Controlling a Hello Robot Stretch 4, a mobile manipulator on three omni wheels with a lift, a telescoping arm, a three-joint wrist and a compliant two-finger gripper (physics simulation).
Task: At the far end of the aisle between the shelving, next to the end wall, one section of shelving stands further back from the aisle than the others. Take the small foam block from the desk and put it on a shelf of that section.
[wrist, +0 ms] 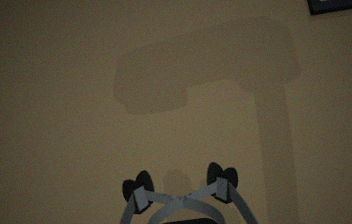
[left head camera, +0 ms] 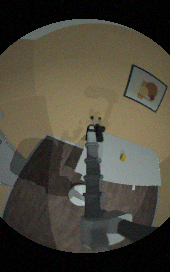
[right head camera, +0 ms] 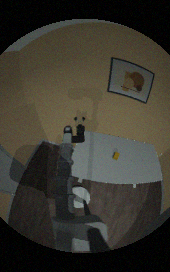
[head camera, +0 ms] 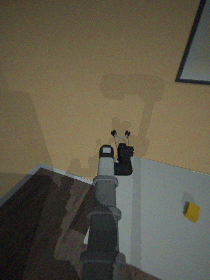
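Pixels of known places: gripper, fingertip midpoint: [wrist: 179,180] [left head camera: 95,116] [right head camera: 79,116] [head camera: 120,131]; robot's base, link origin: [left head camera: 79,194] [right head camera: 78,196].
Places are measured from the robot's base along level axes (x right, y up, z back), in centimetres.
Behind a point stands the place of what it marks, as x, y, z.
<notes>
The small yellow foam block [head camera: 192,212] {53.1, 73.7, -46.9} [left head camera: 122,157] {52.3, 73.8, -46.9} [right head camera: 116,155] {54.4, 73.8, -47.1} lies on the white desk [head camera: 160,240] {30.9, 69.3, -33.5} [left head camera: 145,172] {95.8, 69.2, -18.9} [right head camera: 140,170] {88.7, 69.3, -18.5}, to the right of the arm. My gripper [head camera: 121,133] {8.2, 109.8, -78.2} [left head camera: 96,118] {8.2, 109.8, -78.2} [right head camera: 79,119] {8.2, 109.8, -78.2} [wrist: 179,180] {8.2, 109.8, -78.2} is open and empty, its two fingertips apart. It points toward the tan wall, to the left of the block and apart from it, over the left back part of the desk. The block does not show in the wrist view. The shelving does not show in these views.
A framed picture [head camera: 197,60] {47.7, 148.3, -92.4} [left head camera: 145,88] {63.9, 158.6, -87.2} [right head camera: 131,80] {65.8, 158.0, -86.6} hangs on the tan wall [head camera: 65,60] {-33.9, 144.5, -121.2} [wrist: 65,140] {-25.4, 115.6, -118.4} above the desk. The arm [head camera: 106,200] {0.3, 120.5, -26.8} [left head camera: 93,172] {-0.3, 120.8, -17.5} reaches across the desk's left end. Dark wood floor [head camera: 30,235] {-74.0, -2.7, -52.8} [left head camera: 40,200] {-76.5, -2.7, 28.6} lies left of the desk. Shadows fall on the wall.
</notes>
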